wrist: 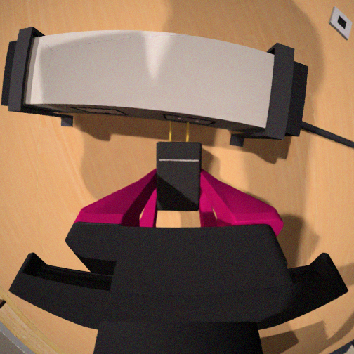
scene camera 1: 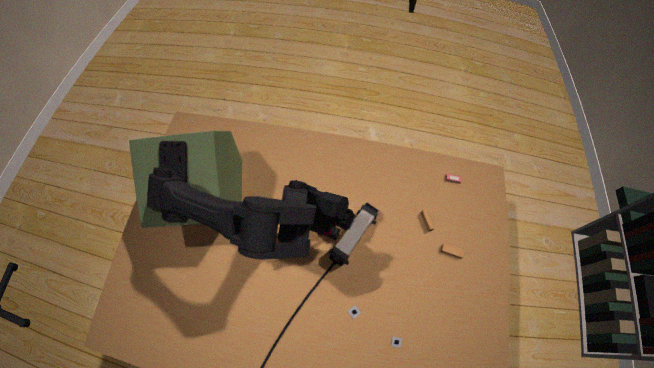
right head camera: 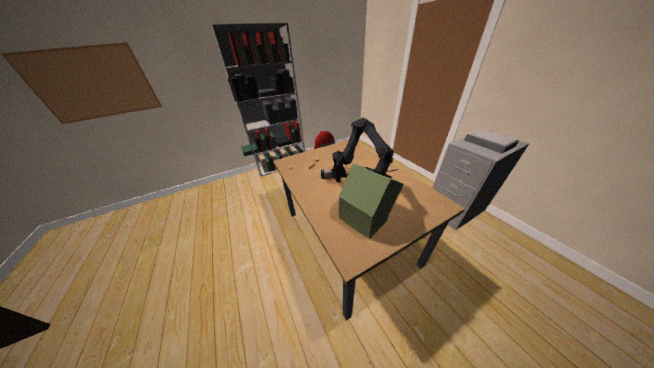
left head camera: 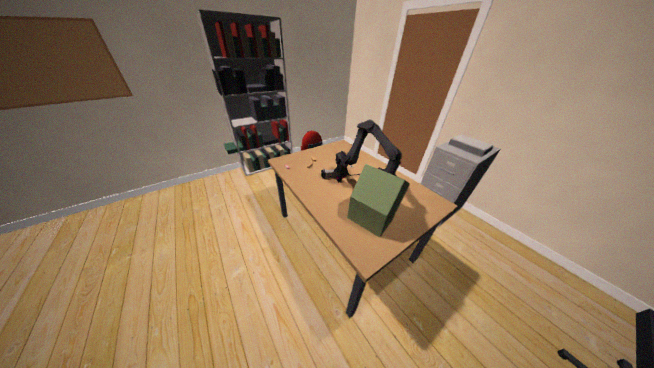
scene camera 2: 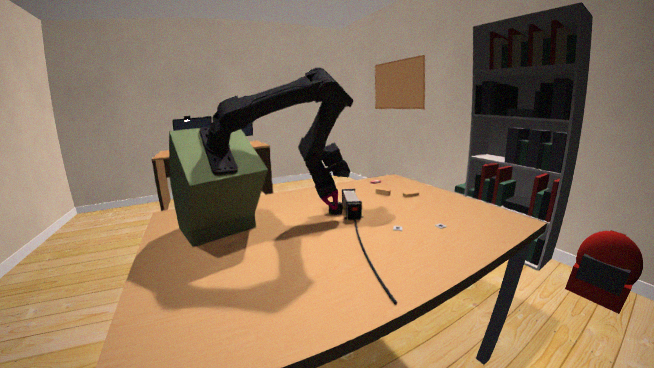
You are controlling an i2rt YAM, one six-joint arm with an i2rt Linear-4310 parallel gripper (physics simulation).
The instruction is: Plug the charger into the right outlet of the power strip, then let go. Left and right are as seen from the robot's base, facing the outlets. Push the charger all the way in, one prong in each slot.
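Places are measured from the arm's base along level axes (x left, y back, z up), in metres.
Pixels of known places: gripper, between the fingertips: [scene camera 1: 331,231] [right head camera: 337,178] [left head camera: 338,178] [scene camera 2: 335,208]; arm's base, origin of its link: [scene camera 1: 174,181] [right head camera: 379,173] [left head camera: 388,174] [scene camera 2: 217,149].
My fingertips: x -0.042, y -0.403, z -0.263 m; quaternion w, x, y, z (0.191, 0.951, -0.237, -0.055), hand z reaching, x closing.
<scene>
For each thing: its middle in the pictures, then the offset to it from my fingertips. "spot": a spot on its surface instead. Level surfaces: height alone.
- power strip, middle of its body: [scene camera 1: 354,234] [scene camera 2: 351,202] [right head camera: 333,173] [left head camera: 333,173] dx -0.013, dy -0.070, dz +0.009 m
- black charger, middle of its body: [scene camera 1: 333,232] [scene camera 2: 337,208] dx -0.005, dy -0.008, dz -0.001 m
- black cable, a spot on its surface: [scene camera 2: 368,257] spot: dx -0.312, dy +0.147, dz -0.015 m
- pink-and-white piece, middle of its body: [scene camera 1: 453,178] dx +0.190, dy -0.448, dz -0.015 m
- table, height of its surface: dz -0.022 m
The power strip [scene camera 1: 355,234] [scene camera 2: 351,196] [wrist: 155,75], pale on top with black ends, stands on the table. In the wrist view its outlet face is turned toward my gripper, and the right outlet [wrist: 190,120] shows at a steep angle. My gripper [wrist: 178,174] [scene camera 2: 333,202] is shut on the black charger [wrist: 179,152] [scene camera 2: 335,210], with a magenta finger on each side. The charger's two gold prongs [wrist: 179,131] point at the right outlet. Their length shows outside the strip; the tips are at or close to its face, slightly left of the visible slots. Exact tip contact is unclear.
A black cable [scene camera 1: 300,309] [scene camera 2: 369,256] [wrist: 327,134] runs from the strip's right end. Two small white squares [scene camera 1: 354,312] [scene camera 1: 396,342], two tan blocks [scene camera 1: 426,220] [scene camera 1: 452,251] and a pink-and-white piece [scene camera 1: 453,178] lie on the table [scene camera 1: 440,300]. The arm's base stands on a green block [scene camera 2: 220,205].
</scene>
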